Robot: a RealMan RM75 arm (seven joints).
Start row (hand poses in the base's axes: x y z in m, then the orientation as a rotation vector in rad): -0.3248 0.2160 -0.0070 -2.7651 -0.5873 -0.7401
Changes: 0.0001 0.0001 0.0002 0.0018 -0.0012 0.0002; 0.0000 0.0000 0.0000 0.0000 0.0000 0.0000; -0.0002 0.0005 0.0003 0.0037 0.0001 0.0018; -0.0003 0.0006 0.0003 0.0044 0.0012 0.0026; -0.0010 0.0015 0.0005 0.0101 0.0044 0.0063; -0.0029 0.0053 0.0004 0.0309 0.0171 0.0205; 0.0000 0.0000 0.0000 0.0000 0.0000 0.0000; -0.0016 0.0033 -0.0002 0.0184 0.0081 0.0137; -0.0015 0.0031 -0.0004 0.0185 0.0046 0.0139; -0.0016 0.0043 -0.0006 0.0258 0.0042 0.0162; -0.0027 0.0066 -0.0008 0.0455 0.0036 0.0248; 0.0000 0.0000 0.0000 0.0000 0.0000 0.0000; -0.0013 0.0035 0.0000 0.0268 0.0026 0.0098
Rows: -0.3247 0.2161 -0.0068 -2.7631 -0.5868 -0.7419; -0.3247 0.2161 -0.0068 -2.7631 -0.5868 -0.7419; -0.3249 0.2166 -0.0065 -2.7589 -0.5872 -0.7417; -0.3252 0.2172 -0.0062 -2.7539 -0.5881 -0.7398; -0.3262 0.2187 -0.0057 -2.7425 -0.5903 -0.7331; -0.3291 0.2240 -0.0053 -2.7077 -0.5975 -0.7074; -0.3291 0.2240 -0.0053 -2.7077 -0.5975 -0.7074; -0.3307 0.2273 -0.0055 -2.6858 -0.6041 -0.6948; -0.3322 0.2304 -0.0059 -2.6630 -0.6116 -0.6870; -0.3338 0.2347 -0.0065 -2.6323 -0.6183 -0.6801; -0.3365 0.2413 -0.0073 -2.5792 -0.6260 -0.6740; -0.3365 0.2413 -0.0073 -2.5792 -0.6260 -0.6740; -0.3378 0.2448 -0.0073 -2.5504 -0.6242 -0.6713
